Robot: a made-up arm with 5 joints.
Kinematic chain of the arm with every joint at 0, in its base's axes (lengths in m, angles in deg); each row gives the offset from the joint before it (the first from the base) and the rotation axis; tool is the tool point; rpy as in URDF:
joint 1: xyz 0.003 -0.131 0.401 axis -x
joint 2: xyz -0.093 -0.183 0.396 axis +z
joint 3: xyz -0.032 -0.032 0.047 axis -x
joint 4: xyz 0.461 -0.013 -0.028 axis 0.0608 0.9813 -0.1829
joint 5: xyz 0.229 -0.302 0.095 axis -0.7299 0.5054 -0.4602
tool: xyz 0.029 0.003 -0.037 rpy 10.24 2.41 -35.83
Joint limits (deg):
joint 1: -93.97..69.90
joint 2: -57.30..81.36
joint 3: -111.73..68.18
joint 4: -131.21..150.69
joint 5: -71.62..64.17
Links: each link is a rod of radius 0.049 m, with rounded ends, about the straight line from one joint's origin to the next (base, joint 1, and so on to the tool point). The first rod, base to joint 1, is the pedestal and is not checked.
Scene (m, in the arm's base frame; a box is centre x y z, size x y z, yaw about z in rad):
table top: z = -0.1
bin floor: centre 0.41 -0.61 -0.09 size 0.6 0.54 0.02 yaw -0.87
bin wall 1: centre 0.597 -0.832 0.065 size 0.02 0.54 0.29 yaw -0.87
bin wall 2: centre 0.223 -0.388 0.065 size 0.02 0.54 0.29 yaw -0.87
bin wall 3: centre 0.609 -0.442 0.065 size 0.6 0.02 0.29 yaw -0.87
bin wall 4: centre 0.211 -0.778 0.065 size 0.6 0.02 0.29 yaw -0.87
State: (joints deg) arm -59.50 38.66 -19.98 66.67 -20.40
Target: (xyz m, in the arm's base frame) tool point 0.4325 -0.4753 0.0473
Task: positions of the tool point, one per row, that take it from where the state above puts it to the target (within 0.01 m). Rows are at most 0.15 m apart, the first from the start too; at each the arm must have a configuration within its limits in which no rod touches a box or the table.
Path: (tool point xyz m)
1: 0.4781 -0.3541 0.3472
2: 0.4325 -0.4753 0.3474
3: 0.4375 -0.4967 0.2552
4: 0.4377 -0.4977 0.1537
5: 0.4325 -0.4753 0.0472

